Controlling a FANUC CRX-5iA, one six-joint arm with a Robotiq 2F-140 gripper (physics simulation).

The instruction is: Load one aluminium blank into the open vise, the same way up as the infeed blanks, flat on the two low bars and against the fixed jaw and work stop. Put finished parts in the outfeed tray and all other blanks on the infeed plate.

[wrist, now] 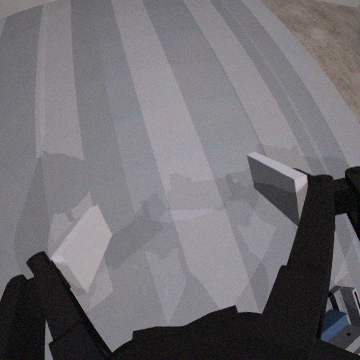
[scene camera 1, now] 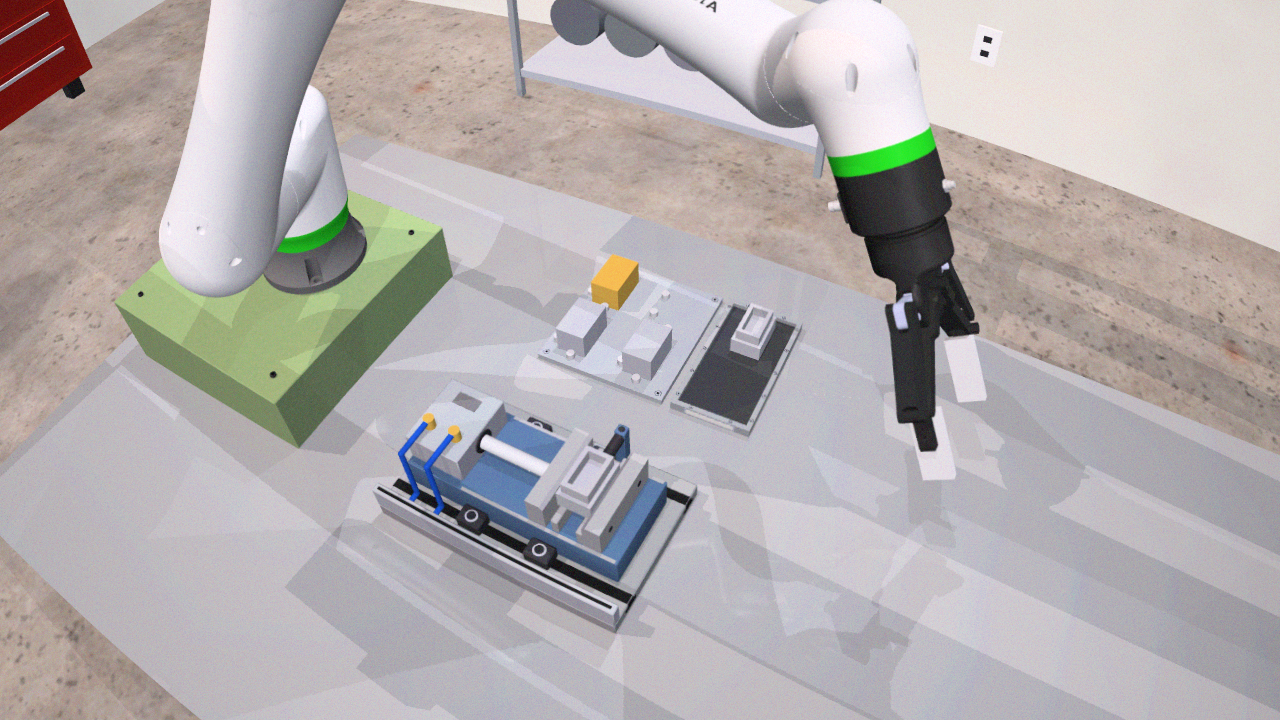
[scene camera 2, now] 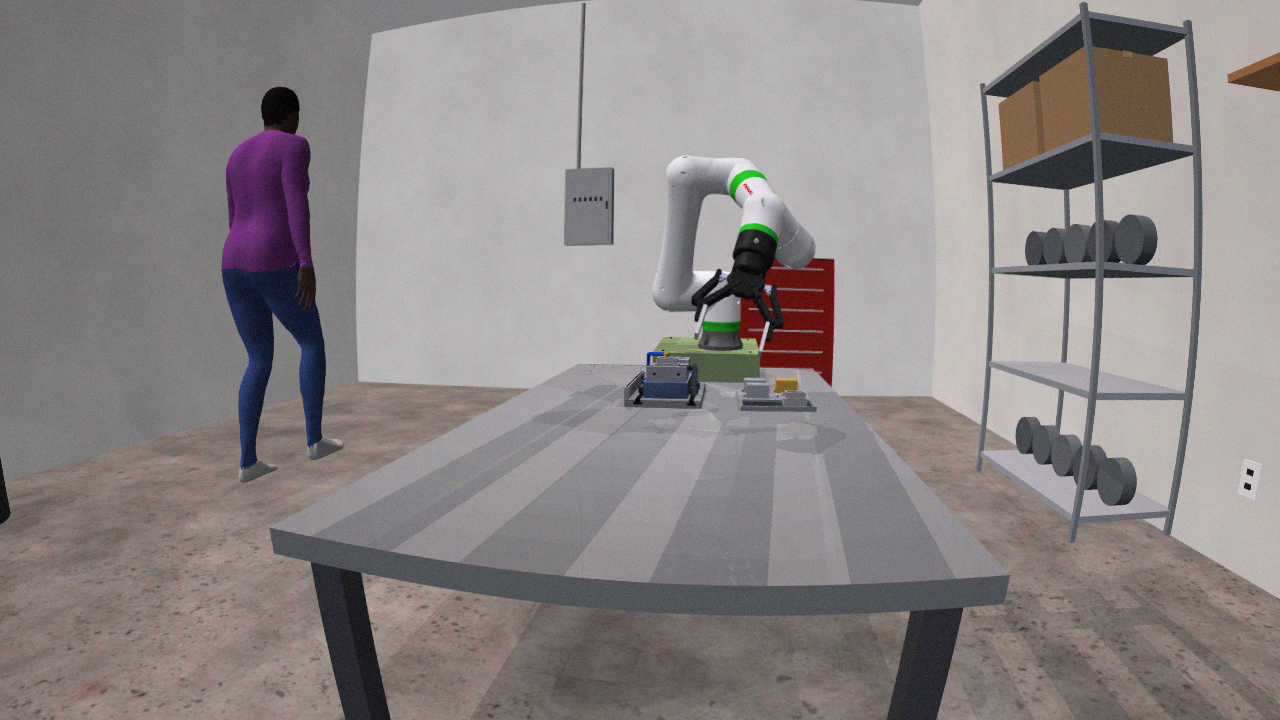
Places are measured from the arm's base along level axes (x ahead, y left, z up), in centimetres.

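Pixels of known places: gripper, fingertip midpoint: point(wrist: 175, 196) point(scene camera 1: 957, 435) point(scene camera 2: 727, 345); arm's base at its link origin: point(scene camera 1: 314, 254) point(scene camera 2: 720, 347).
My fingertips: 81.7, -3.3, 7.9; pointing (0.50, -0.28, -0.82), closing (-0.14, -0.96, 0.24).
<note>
Ahead of a thing's pixels: the offset from my fingertips to its top centre, as dx, dy, dz. "spot": to the spot under its first point.
My gripper point(scene camera 1: 950, 407) point(scene camera 2: 733, 329) point(wrist: 175, 196) is open and empty, high above the table, right of the outfeed tray in scene camera 1. The vise @(-39.7, -13.0, -7.9) point(scene camera 1: 528, 501) point(scene camera 2: 671, 386) point(wrist: 334, 325) holds a pocketed, light grey part @(-32.7, -13.0, -6.3) point(scene camera 1: 586, 479) between its jaws, pocket up, near the work stop @(-32.4, -8.3, -8.2) point(scene camera 1: 619, 440). Whether the jaws touch it is unclear, and the low bars are mostly hidden. Another pocketed part @(-25.9, +19.2, -13.7) point(scene camera 1: 753, 329) point(scene camera 2: 794, 396) lies in the outfeed tray point(scene camera 1: 726, 377). The infeed plate @(-40.8, +15.4, -17.0) point(scene camera 1: 687, 324) bears two plain grey blanks, a left one @(-45.8, +11.0, -13.4) point(scene camera 1: 581, 326) and a right one @(-36.8, +10.8, -13.4) point(scene camera 1: 646, 349).
An orange block @(-45.3, +20.0, -13.4) point(scene camera 1: 614, 282) point(scene camera 2: 785, 385) stands at the back of the infeed plate. Two blue hoses @(spot: -47.7, -19.0, -7.4) point(scene camera 1: 429, 470) rise beside the vise. The green robot base point(scene camera 1: 295, 358) point(scene camera 2: 716, 362) is behind. A person point(scene camera 2: 268, 205) stands left of the table, and a shelf rack point(scene camera 2: 1093, 268) stands right.
</note>
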